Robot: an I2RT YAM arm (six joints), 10 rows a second.
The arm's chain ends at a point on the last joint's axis. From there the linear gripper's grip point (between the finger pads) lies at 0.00 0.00 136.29 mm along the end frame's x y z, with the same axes.
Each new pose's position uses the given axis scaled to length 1; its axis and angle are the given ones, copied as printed.
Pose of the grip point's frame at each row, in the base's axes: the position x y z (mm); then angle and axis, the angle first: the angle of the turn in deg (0 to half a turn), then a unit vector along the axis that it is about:
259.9 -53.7 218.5 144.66 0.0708 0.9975 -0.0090
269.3 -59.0 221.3 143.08 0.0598 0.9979 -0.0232
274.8 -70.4 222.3 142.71 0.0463 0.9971 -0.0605
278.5 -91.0 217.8 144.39 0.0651 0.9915 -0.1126
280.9 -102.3 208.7 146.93 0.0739 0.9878 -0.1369
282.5 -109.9 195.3 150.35 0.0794 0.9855 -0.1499
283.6 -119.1 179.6 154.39 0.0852 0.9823 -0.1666
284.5 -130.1 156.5 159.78 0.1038 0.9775 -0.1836
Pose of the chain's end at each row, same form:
181.4 -45.9 329.7 144.66 0.0708 0.9975 -0.0090
187.9 -48.4 330.1 143.08 0.0598 0.9979 -0.0232
193.2 -51.8 329.8 142.71 0.0463 0.9971 -0.0605
201.6 -58.2 325.5 144.39 0.0651 0.9915 -0.1126
210.0 -62.9 318.2 146.93 0.0739 0.9878 -0.1369
219.1 -66.9 308.0 150.35 0.0794 0.9855 -0.1499
229.4 -71.7 295.3 154.39 0.0852 0.9823 -0.1666
243.5 -77.8 275.5 159.78 0.1038 0.9775 -0.1836

